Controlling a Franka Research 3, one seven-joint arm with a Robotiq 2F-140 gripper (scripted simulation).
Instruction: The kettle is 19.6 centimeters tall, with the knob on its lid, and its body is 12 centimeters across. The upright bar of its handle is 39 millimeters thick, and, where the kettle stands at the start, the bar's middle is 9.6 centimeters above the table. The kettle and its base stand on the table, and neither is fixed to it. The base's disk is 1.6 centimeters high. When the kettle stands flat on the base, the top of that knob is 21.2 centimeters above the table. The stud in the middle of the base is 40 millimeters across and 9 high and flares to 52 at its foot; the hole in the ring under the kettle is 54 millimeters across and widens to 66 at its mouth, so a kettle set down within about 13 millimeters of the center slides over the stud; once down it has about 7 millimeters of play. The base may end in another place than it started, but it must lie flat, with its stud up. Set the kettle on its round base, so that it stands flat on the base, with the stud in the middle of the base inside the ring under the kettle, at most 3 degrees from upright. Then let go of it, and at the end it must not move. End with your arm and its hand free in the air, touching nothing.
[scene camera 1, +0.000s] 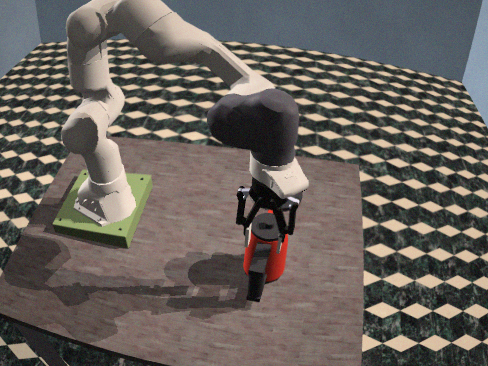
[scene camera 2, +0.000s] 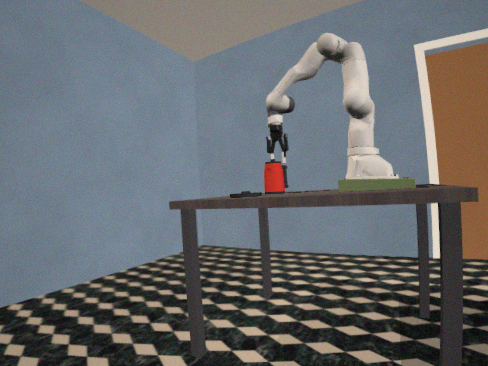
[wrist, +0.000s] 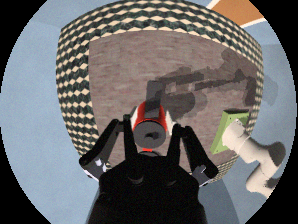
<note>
I see my gripper (scene camera 1: 263, 246).
My gripper shows as well in the wrist view (wrist: 152, 113).
</note>
